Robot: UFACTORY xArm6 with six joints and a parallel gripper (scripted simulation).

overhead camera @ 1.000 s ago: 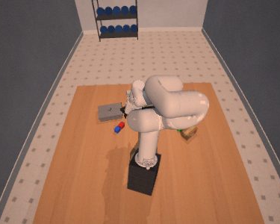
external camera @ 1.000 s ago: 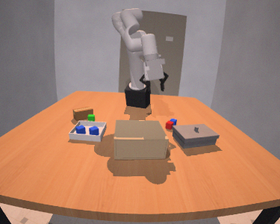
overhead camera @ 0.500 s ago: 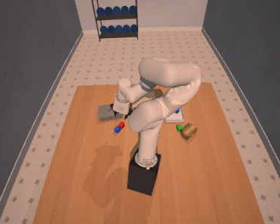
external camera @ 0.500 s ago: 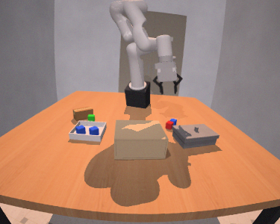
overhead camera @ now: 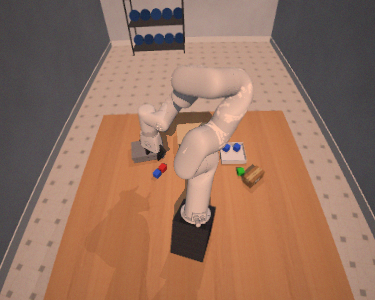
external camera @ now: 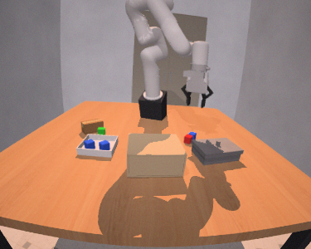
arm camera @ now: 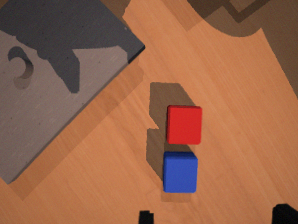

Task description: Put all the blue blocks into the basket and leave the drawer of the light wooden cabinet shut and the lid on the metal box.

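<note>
Now: hand 17 cm above the red block, 3 cm to the left of it and 3 cm short of it. From my hand the other things lie so: grey metal box: 18 cm ahead, 16 cm below, 4 cm to the left; then drawer: 24 cm to the right, 18 cm ahead, 15 cm below; then light wooden cabinet: 24 cm to the right, 19 cm ahead, 15 cm below.
</note>
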